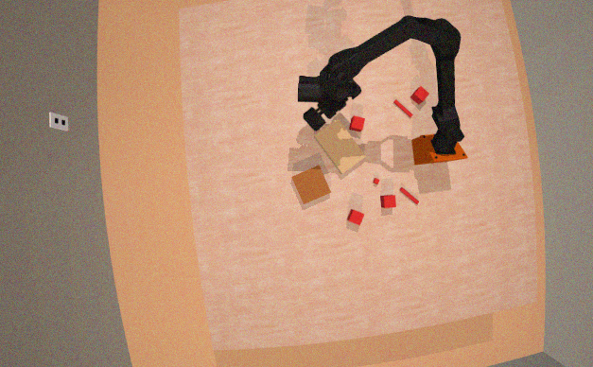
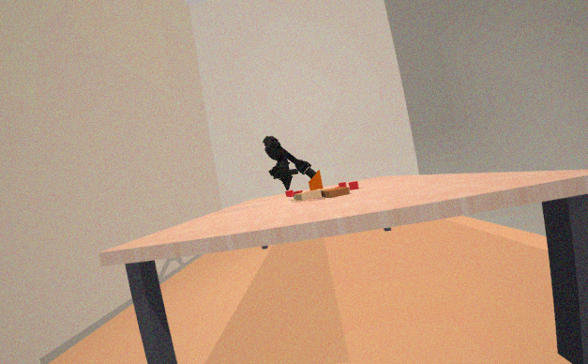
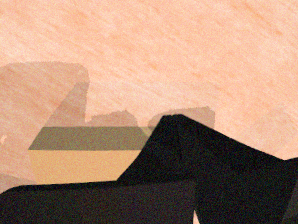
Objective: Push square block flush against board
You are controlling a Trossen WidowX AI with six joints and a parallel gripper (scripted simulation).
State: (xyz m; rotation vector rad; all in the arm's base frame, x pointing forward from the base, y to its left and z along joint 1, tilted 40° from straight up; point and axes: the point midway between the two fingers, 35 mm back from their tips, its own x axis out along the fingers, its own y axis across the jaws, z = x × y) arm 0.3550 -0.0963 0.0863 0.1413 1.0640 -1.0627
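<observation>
The tiny red piece lies 230 mm to the left of my gripper tip, 160 mm behind it and 50 mm below it. Round my gripper tip: pale wooden board (110 mm to the left, 40 mm below, 40 mm behind); then brown square block (240 mm to the left, 60 mm ahead, 40 mm below).
</observation>
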